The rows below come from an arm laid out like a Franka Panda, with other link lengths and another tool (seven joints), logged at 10 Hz.
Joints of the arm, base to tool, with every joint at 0 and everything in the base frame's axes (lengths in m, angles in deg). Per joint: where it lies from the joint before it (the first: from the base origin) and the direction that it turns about. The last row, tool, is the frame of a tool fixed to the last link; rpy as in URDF.
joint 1: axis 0 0 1 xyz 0 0 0.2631
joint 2: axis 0 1 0 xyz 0 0 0
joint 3: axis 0 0 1 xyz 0 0 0.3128
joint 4: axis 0 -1 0 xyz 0.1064 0 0
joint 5: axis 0 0 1 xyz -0.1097 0 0.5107
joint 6: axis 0 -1 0 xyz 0 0 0
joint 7: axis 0 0 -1 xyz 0.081 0 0
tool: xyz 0.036 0.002 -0.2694 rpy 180 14 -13.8
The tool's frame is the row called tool.
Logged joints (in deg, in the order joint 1, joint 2, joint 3, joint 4, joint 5, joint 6, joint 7), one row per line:
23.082 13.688 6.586 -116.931 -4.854 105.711 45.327
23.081 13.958 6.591 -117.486 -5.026 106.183 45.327
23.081 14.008 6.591 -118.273 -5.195 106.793 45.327
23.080 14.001 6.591 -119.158 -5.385 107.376 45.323
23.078 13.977 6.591 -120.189 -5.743 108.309 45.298
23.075 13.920 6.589 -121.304 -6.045 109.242 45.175
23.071 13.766 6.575 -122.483 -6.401 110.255 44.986
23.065 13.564 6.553 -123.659 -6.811 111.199 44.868
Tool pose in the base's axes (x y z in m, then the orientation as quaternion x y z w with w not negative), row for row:
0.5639 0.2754 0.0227 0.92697 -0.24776 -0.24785 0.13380
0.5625 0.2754 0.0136 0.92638 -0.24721 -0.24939 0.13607
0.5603 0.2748 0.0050 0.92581 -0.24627 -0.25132 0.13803
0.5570 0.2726 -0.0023 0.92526 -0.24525 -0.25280 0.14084
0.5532 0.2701 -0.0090 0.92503 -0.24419 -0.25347 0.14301
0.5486 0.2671 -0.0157 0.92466 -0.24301 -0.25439 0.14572
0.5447 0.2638 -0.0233 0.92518 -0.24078 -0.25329 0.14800
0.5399 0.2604 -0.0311 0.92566 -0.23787 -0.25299 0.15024
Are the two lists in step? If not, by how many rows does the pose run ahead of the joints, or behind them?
The pose runs 2 rows behind the joints: the pose in row i belongs to the joints in row i - 2.
